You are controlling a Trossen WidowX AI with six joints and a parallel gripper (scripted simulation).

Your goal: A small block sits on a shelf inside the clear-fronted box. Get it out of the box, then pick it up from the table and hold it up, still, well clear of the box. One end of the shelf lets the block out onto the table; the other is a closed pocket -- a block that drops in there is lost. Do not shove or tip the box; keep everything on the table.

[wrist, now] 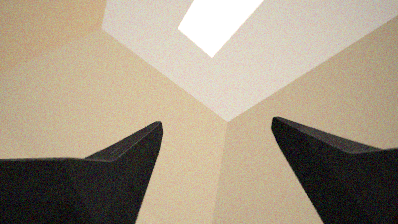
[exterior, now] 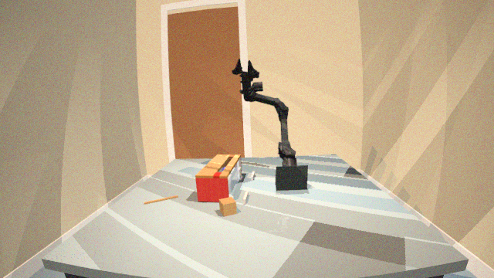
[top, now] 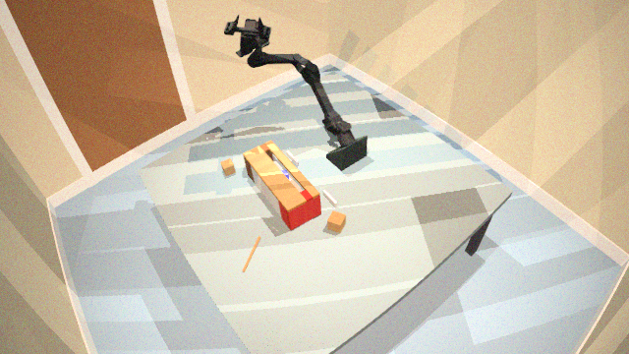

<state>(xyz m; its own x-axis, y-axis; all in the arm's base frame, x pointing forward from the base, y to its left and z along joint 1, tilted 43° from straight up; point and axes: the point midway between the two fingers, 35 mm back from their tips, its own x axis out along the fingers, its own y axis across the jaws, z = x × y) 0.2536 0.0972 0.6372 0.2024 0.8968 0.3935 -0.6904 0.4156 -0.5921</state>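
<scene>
Right now my gripper tip is 12 cm short of the long box, 27 cm to the right of it and 63 cm above it. From my gripper tip the other things lie so: block (14 cm ahead, 27 cm to the left, 60 cm below); thin wooden stick (45 cm ahead, 41 cm to the left, 69 cm below).
</scene>
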